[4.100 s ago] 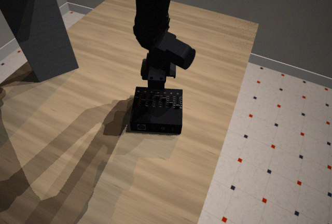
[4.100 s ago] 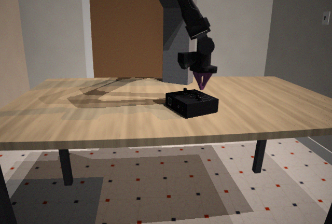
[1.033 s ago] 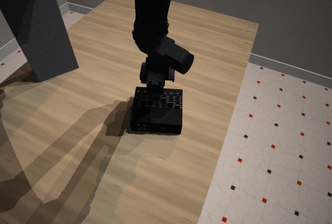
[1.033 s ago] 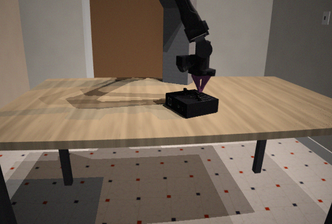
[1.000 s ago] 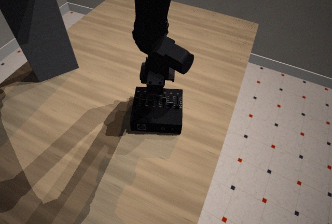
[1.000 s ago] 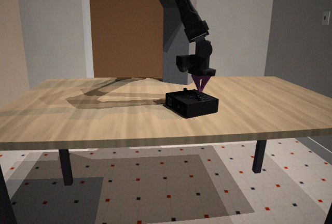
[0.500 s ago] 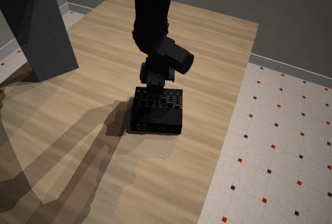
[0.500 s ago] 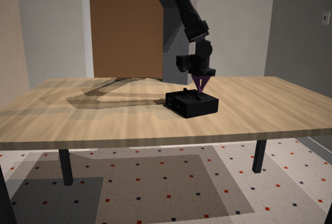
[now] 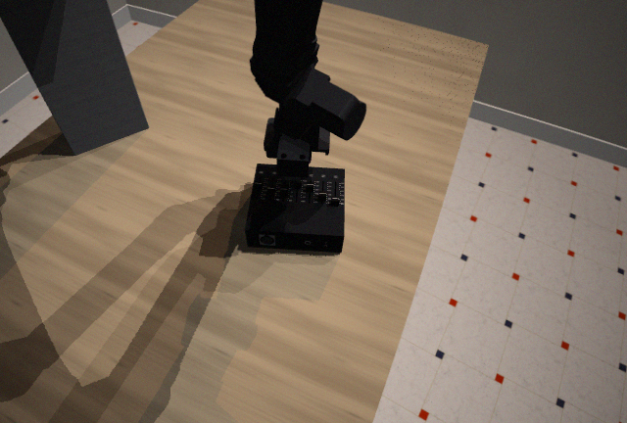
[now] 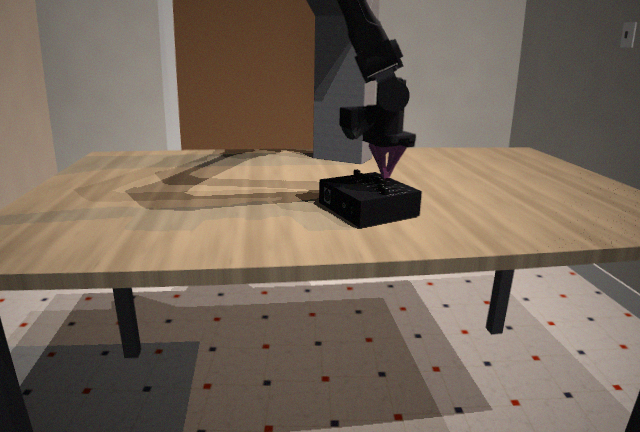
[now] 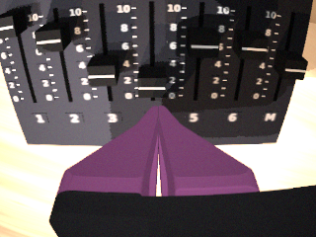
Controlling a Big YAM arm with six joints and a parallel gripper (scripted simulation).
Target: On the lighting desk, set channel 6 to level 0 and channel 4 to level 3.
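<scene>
Now: hand 20 mm to the left of the channel 4 cap, 10 mm short of it and 10 mm above it. From my hand the other things lie so: channel 5 cap (40 mm to the right, 10 mm below, 10 mm behind); then channel 6 cap (50 mm to the right, 30 mm behind, 10 mm below); then channel 3 cap (30 mm ahead, 20 mm to the right, 10 mm below).
</scene>
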